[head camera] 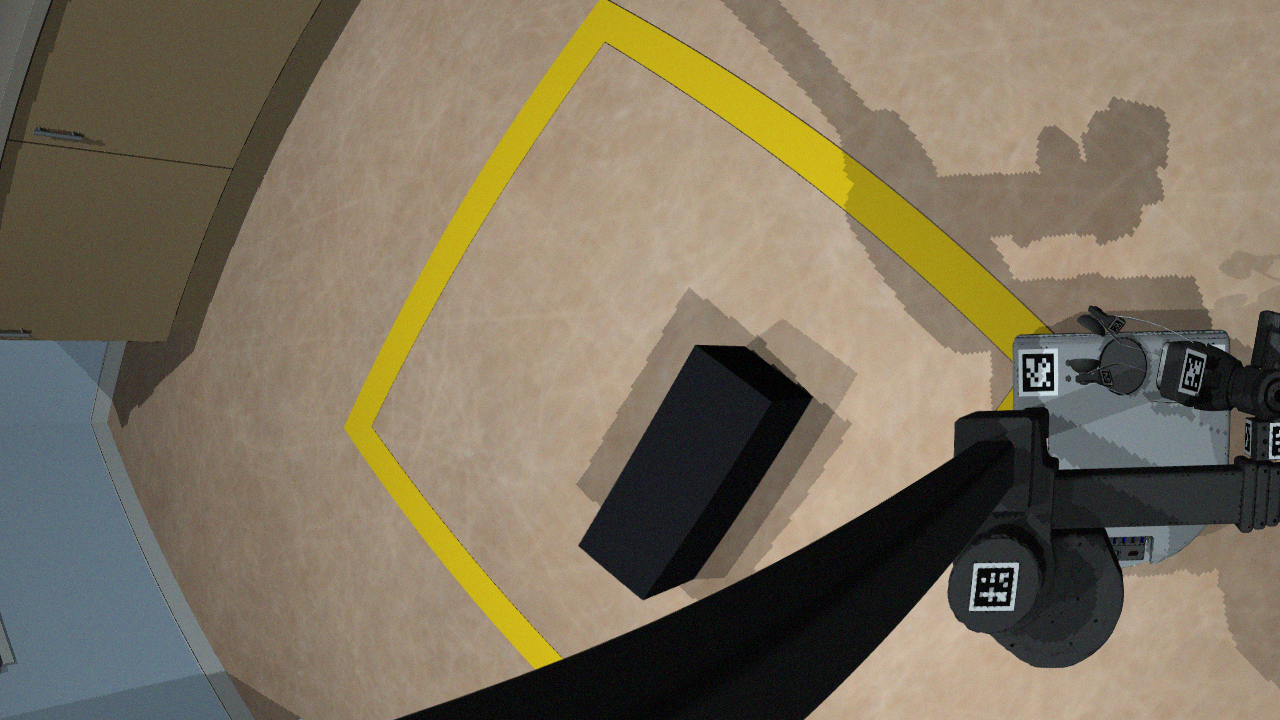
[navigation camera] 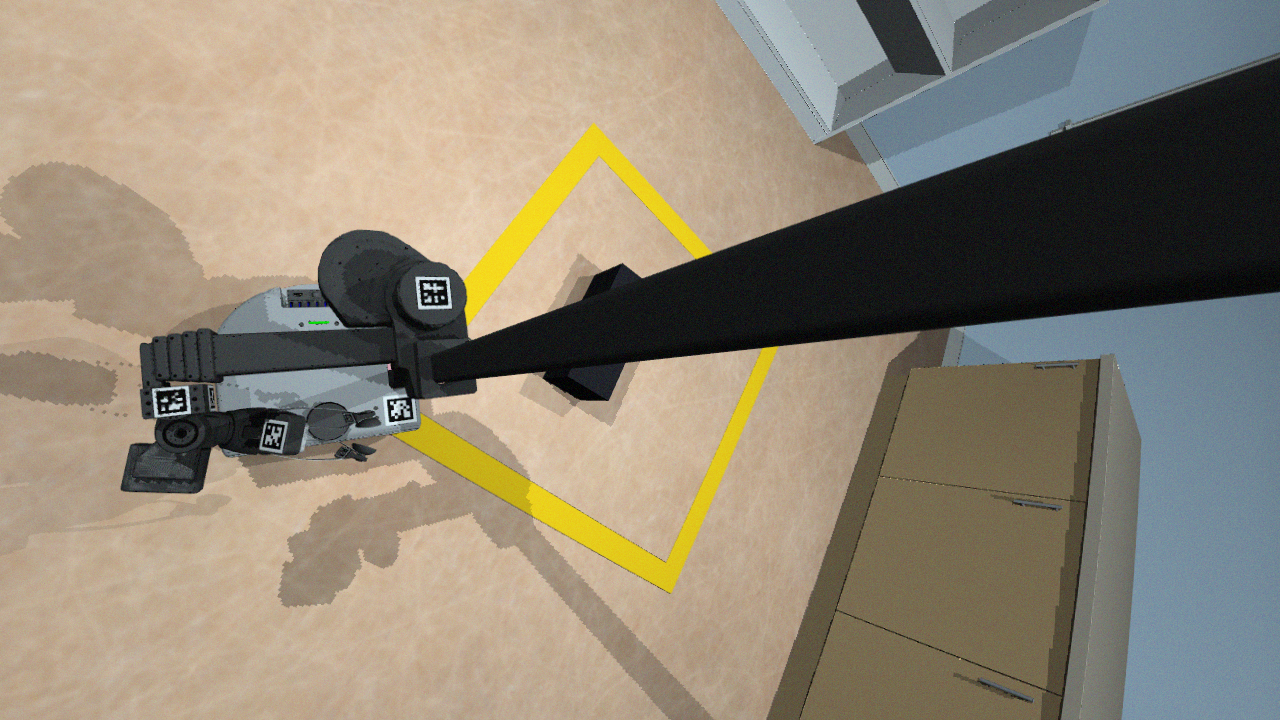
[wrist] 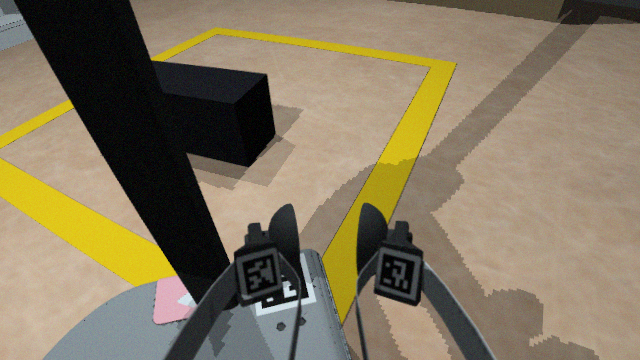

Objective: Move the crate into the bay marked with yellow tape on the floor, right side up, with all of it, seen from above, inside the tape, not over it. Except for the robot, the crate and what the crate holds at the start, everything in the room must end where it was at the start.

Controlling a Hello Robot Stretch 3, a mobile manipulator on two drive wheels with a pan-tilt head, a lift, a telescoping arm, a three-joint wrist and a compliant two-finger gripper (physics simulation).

Labels:
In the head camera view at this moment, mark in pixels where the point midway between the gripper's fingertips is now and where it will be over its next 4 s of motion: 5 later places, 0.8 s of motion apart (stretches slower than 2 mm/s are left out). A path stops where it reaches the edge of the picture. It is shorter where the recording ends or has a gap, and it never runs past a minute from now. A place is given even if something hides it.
The gripper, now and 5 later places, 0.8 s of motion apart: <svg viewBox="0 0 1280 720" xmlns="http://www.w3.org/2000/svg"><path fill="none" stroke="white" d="M1075 341L1082 327L1093 315L1106 282L1129 220L1149 159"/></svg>

